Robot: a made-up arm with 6 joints. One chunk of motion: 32 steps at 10 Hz.
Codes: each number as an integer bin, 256 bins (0 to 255) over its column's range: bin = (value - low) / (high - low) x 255, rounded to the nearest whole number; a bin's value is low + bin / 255 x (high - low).
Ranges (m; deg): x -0.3..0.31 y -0.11..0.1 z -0.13..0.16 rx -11..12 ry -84..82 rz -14..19
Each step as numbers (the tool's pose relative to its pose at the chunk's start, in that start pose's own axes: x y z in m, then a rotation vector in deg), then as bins.
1 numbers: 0.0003 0.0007 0.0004 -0.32 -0.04 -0.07
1 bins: 126 134 115 118 129 108
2 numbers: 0.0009 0.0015 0.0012 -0.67 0.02 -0.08
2 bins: 126 135 115 115 129 108
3 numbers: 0.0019 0.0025 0.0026 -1.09 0.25 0.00
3 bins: 126 137 117 110 129 108
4 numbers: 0.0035 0.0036 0.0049 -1.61 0.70 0.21
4 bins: 127 138 119 104 130 110
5 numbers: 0.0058 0.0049 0.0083 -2.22 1.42 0.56
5 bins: 128 140 122 97 131 113
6 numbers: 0.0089 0.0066 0.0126 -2.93 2.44 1.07
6 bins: 129 142 125 89 133 116
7 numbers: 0.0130 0.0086 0.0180 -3.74 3.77 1.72
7 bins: 131 144 130 80 135 121
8 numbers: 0.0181 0.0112 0.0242 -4.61 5.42 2.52
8 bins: 133 147 136 71 137 128
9 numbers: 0.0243 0.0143 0.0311 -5.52 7.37 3.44
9 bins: 136 151 142 61 140 135
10 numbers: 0.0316 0.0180 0.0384 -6.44 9.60 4.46
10 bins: 139 155 148 51 144 143
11 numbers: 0.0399 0.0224 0.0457 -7.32 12.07 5.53
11 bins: 142 161 154 41 148 151
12 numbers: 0.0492 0.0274 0.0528 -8.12 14.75 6.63
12 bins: 146 167 161 32 152 159
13 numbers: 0.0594 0.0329 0.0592 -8.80 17.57 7.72
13 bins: 150 174 166 24 156 168
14 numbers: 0.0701 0.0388 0.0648 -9.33 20.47 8.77
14 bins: 155 181 171 19 160 176
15 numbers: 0.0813 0.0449 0.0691 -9.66 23.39 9.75
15 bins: 159 188 175 15 165 184
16 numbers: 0.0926 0.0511 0.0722 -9.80 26.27 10.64
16 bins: 164 196 178 13 169 190
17 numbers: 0.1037 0.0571 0.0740 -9.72 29.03 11.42
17 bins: 169 203 179 14 174 196
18 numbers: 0.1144 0.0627 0.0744 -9.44 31.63 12.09
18 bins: 173 210 180 17 178 202
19 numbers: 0.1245 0.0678 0.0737 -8.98 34.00 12.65
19 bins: 177 216 179 22 181 206
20 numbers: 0.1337 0.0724 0.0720 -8.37 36.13 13.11
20 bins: 181 221 178 29 185 209
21 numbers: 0.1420 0.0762 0.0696 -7.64 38.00 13.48
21 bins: 185 226 176 37 187 212
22 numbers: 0.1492 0.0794 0.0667 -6.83 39.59 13.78
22 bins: 188 230 173 46 190 215
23 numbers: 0.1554 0.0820 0.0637 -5.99 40.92 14.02
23 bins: 190 233 170 56 192 217
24 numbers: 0.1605 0.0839 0.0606 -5.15 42.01 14.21
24 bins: 193 235 168 65 194 218
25 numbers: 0.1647 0.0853 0.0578 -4.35 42.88 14.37
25 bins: 194 237 165 74 195 219
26 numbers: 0.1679 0.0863 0.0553 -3.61 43.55 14.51
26 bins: 196 238 163 82 196 220
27 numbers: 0.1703 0.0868 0.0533 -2.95 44.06 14.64
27 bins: 197 239 161 89 197 221
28 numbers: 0.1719 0.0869 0.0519 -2.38 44.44 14.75
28 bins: 197 239 160 96 197 222
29 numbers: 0.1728 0.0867 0.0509 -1.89 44.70 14.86
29 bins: 198 239 159 101 198 223
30 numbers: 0.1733 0.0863 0.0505 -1.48 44.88 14.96
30 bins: 198 238 159 106 198 224
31 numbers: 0.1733 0.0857 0.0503 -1.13 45.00 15.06
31 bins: 198 238 159 109 198 225
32 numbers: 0.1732 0.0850 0.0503 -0.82 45.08 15.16
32 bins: 198 237 159 113 198 225
